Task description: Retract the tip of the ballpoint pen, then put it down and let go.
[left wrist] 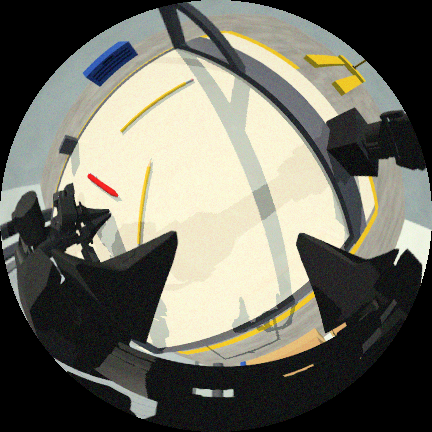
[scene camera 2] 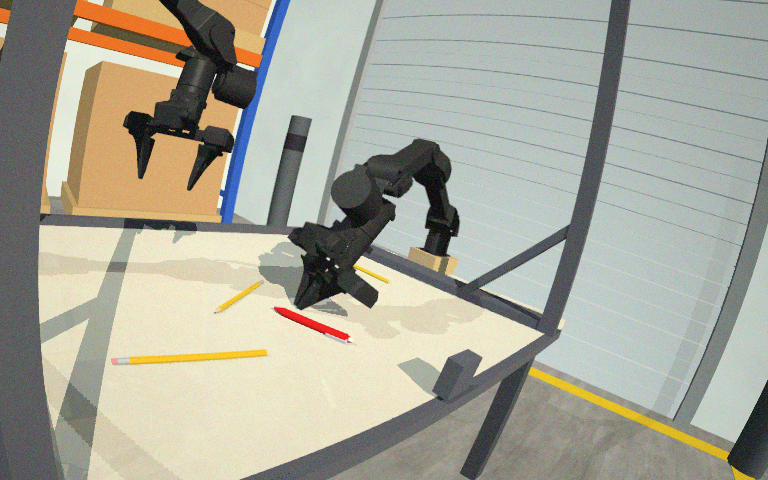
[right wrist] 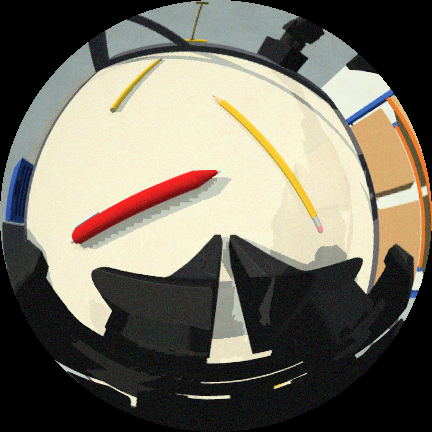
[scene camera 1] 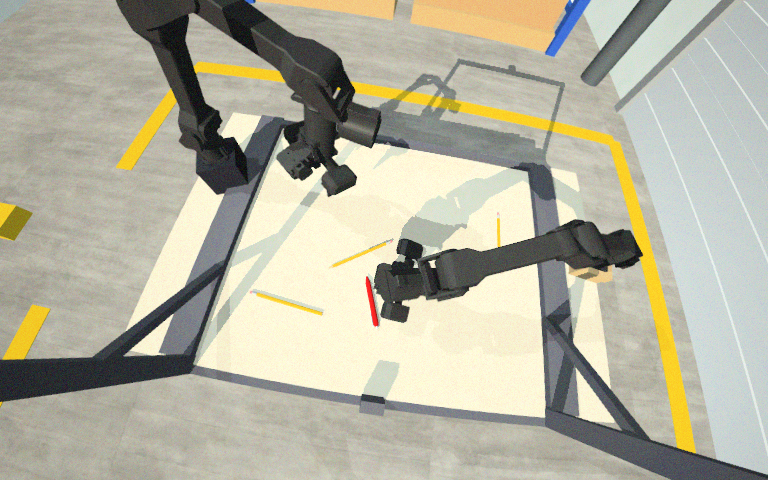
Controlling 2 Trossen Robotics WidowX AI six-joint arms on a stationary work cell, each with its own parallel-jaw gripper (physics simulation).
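Frame: origin at the left arm's base, x back, y right, z up, level; millimetres.
Seen in the pictures: left gripper, between the fingertips: (left wrist: pixel 240 238) (scene camera 2: pixel 163 184) (scene camera 1: pixel 318 182); right gripper, between the fingertips: (left wrist: pixel 109 212) (scene camera 2: pixel 297 307) (right wrist: pixel 224 240); left arm's base, origin of its link: (left wrist: pixel 368 140) (scene camera 1: pixel 215 153); right arm's base, origin of its link: (scene camera 2: pixel 435 252).
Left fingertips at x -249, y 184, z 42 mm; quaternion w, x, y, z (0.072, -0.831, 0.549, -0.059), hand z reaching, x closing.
Pixels of each thing's top centre, then the offset from my left fingertips to it.
- red ballpoint pen, centre of its top: (right wrist: pixel 125 201) (scene camera 2: pixel 311 318) (left wrist: pixel 98 183) (scene camera 1: pixel 371 300) dx -58, dy +274, dz -134 mm
- yellow pencil, centre of its top: (right wrist: pixel 274 148) (scene camera 2: pixel 241 292) (left wrist: pixel 139 207) (scene camera 1: pixel 360 253) dx -63, dy +147, dz -139 mm
- dark block, centre of its top: (scene camera 2: pixel 464 355) (scene camera 1: pixel 372 407) (left wrist: pixel 61 143) dx +0, dy +490, dz -91 mm
A red ballpoint pen (scene camera 1: pixel 372 301) (scene camera 2: pixel 311 323) (left wrist: pixel 103 185) (right wrist: pixel 150 197) lies on the pale table top. In the right wrist view its tapered end is at right, with a tiny light point showing there, and its other end is at lower left, with a sliver of the clip visible. My right gripper (scene camera 2: pixel 298 306) (left wrist: pixel 109 212) (right wrist: pixel 224 240) is low over the table beside the pen's tapered end, apart from it. Its fingertips are nearly together, with nothing visible between them. My left gripper (scene camera 2: pixel 164 184) (left wrist: pixel 240 238) is wide open and empty, high above the back left of the table.
A yellow pencil (scene camera 1: pixel 362 253) (scene camera 2: pixel 239 296) (left wrist: pixel 145 205) (right wrist: pixel 272 152) lies near the pen. Another pencil (scene camera 1: pixel 287 302) (scene camera 2: pixel 189 357) (left wrist: pixel 155 105) lies farther left, and a third (scene camera 1: pixel 498 229) (scene camera 2: pixel 372 274) lies behind the right arm. A dark block (scene camera 1: pixel 372 403) (scene camera 2: pixel 457 374) stands at the front edge.
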